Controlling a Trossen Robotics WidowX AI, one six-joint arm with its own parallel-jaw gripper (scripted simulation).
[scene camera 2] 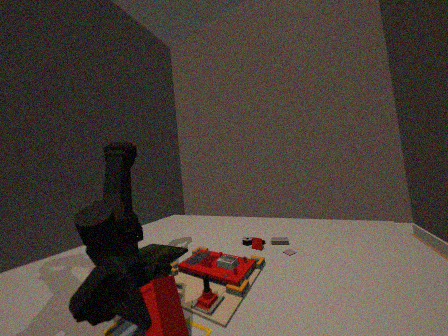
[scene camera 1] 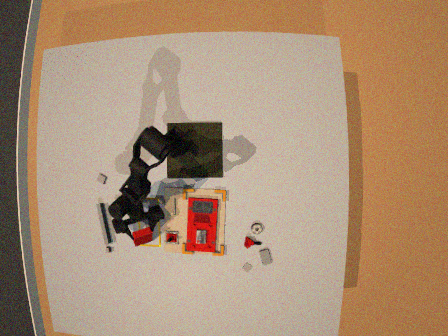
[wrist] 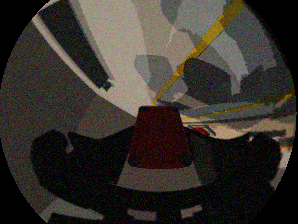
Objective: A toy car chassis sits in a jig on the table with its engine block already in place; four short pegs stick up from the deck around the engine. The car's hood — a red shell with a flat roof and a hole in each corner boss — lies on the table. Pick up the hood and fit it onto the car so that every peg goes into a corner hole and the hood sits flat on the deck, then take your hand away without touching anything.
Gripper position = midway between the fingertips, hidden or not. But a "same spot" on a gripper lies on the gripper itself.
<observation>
My gripper shows in scene camera 2 (pixel 163 317), in scene camera 1 and in the wrist view. One and the same spot on my gripper: (wrist: pixel 213 159) is (scene camera 1: pixel 149 220).
</observation>
